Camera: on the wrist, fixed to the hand. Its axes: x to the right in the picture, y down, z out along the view.
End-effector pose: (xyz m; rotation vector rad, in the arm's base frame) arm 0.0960 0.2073 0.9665 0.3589 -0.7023 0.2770
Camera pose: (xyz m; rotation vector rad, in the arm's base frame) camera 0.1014 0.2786 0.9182 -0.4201 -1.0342 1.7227
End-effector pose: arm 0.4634 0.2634 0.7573 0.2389 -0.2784 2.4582
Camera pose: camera 0.4396 0.2295 0.6816 -0.0734 0.5423 -2.1261
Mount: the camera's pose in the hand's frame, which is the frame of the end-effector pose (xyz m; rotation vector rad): -0.0194 0.0515 -0.0665 -0.1420 -0.1536 1.6152
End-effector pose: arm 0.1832 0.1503 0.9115 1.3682 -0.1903 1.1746
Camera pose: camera 0.1032 0.1827 0.9125 1.0248 -1.6675 2.2299
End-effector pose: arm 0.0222 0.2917 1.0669 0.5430 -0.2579 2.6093
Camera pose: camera -0.0084 0.2567 0.9942 -0.2837 0.6775 -1.9113
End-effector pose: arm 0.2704 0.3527 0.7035 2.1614 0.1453 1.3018
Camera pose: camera 0.1943 0.3326 0.7391 -1.8230 1.7894 -1.4934
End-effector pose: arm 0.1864 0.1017 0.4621 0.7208 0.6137 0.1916
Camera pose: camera 0.1338 0.1700 0.4665 0.9355 -0.2661 1.6266
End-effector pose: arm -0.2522 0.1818 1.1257 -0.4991 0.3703 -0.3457
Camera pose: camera -0.2855 0.2057 1.0497 -0.2349 0.5374 1.2795
